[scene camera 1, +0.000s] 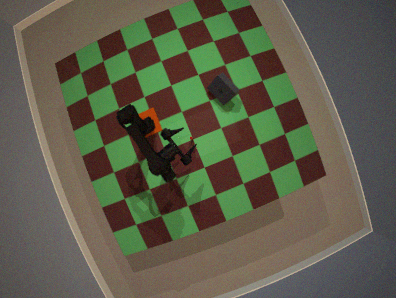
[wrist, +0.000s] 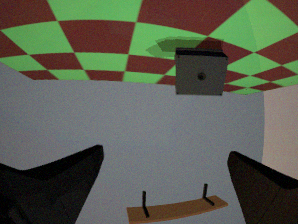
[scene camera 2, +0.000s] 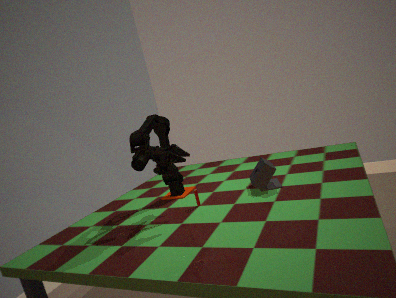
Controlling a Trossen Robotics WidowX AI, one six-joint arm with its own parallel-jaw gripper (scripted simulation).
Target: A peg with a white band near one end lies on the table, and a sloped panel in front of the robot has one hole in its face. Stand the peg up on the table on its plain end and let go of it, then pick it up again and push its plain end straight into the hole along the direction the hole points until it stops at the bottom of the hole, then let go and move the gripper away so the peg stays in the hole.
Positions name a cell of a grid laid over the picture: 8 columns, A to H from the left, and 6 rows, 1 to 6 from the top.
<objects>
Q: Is the gripper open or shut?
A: Open.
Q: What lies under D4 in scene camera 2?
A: The gripper.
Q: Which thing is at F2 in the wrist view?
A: A grey sloped panel.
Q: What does the gripper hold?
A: Nothing.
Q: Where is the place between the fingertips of the gripper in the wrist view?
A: E5
</objects>
